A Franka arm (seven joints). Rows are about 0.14 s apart.
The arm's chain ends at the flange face. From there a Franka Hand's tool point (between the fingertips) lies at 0.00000 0.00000 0.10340 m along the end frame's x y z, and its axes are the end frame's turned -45 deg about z.
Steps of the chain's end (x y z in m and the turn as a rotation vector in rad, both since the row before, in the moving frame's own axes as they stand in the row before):
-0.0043 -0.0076 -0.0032 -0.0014 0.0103 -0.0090
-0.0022 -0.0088 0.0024 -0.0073 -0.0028 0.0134
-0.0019 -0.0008 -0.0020 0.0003 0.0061 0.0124
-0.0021 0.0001 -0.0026 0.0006 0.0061 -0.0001
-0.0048 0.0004 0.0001 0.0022 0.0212 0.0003
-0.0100 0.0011 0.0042 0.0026 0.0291 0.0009
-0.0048 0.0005 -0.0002 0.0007 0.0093 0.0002
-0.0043 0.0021 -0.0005 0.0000 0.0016 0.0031
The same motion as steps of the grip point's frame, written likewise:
0.0030 -0.0076 -0.0032 -0.0083 0.0063 -0.0090
0.0039 -0.0075 0.0024 -0.0032 -0.0071 0.0134
-0.0003 -0.0015 -0.0020 -0.0041 0.0045 0.0124
-0.0011 -0.0010 -0.0026 -0.0039 0.0047 -0.0001
-0.0020 -0.0017 0.0001 -0.0134 0.0165 0.0003
-0.0055 -0.0044 0.0042 -0.0187 0.0224 0.0009
-0.0030 -0.0024 -0.0002 -0.0061 0.0071 0.0002
-0.0044 -0.0014 -0.0005 -0.0011 0.0011 0.0031

